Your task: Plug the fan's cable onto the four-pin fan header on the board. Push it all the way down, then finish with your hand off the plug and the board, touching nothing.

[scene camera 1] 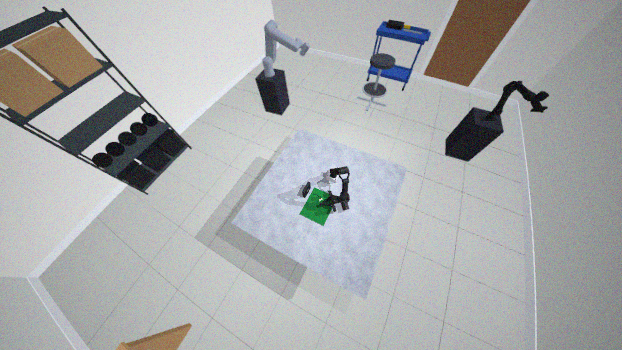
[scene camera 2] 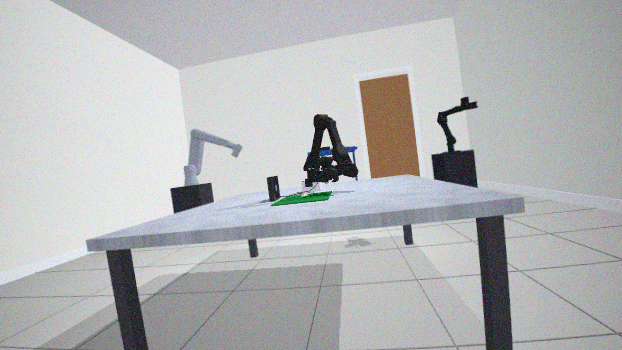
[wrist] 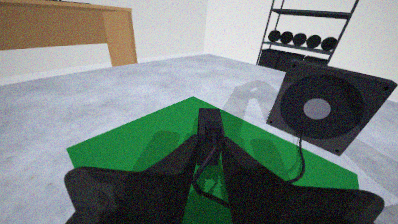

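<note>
There is my gripper (wrist: 210,140), and I can see a green board (wrist: 135,146) too.
</note>
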